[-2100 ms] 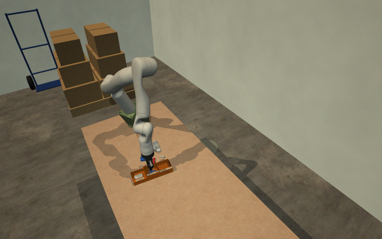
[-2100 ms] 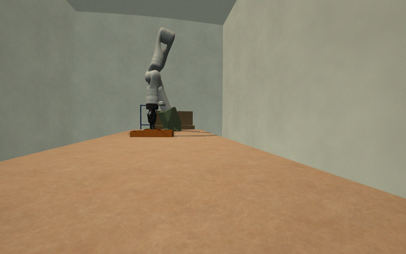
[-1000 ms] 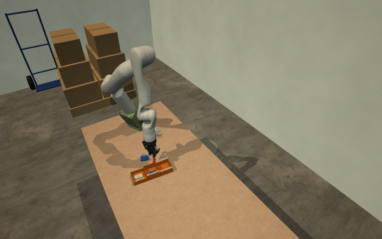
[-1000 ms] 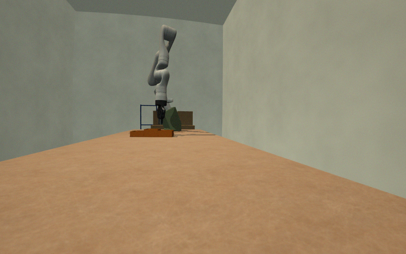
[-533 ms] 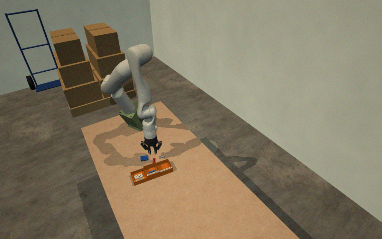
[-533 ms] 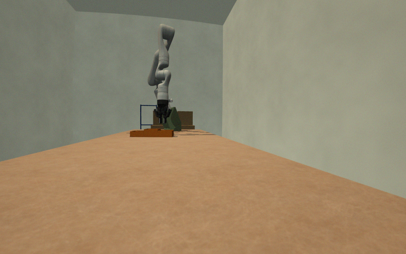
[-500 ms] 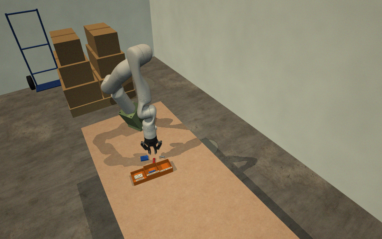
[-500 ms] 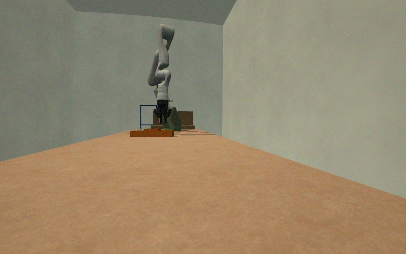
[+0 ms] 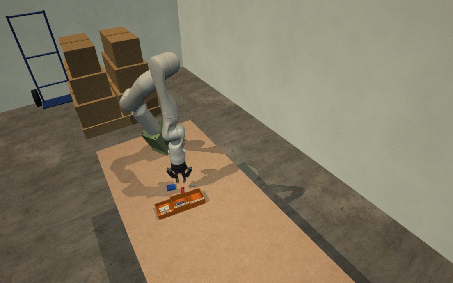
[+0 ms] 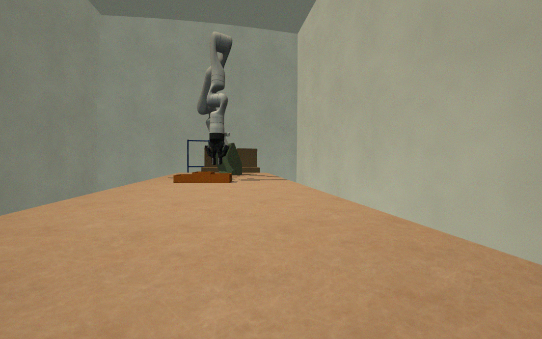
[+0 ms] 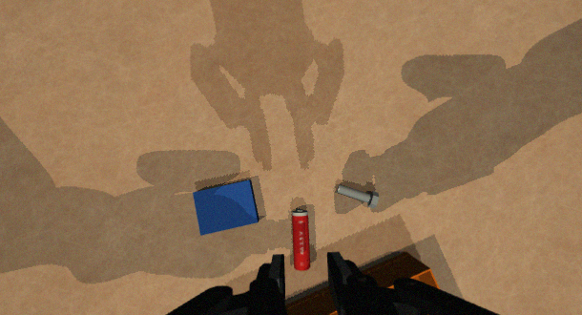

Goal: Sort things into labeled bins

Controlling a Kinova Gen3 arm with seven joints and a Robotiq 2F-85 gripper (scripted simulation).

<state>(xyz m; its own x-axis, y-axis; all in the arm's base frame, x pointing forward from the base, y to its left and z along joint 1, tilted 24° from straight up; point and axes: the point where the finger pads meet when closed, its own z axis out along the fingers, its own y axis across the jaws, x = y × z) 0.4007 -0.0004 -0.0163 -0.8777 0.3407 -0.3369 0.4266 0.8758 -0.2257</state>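
Right now the red battery is 90 mm below my hand. From my hand the other things lie so: grey bolt 90 mm below, 70 mm to the left, 10 mm behind; joined orange bins 90 mm ahead, 70 mm below, 50 mm to the right; blue block 90 mm below, 60 mm behind, 50 mm to the right.
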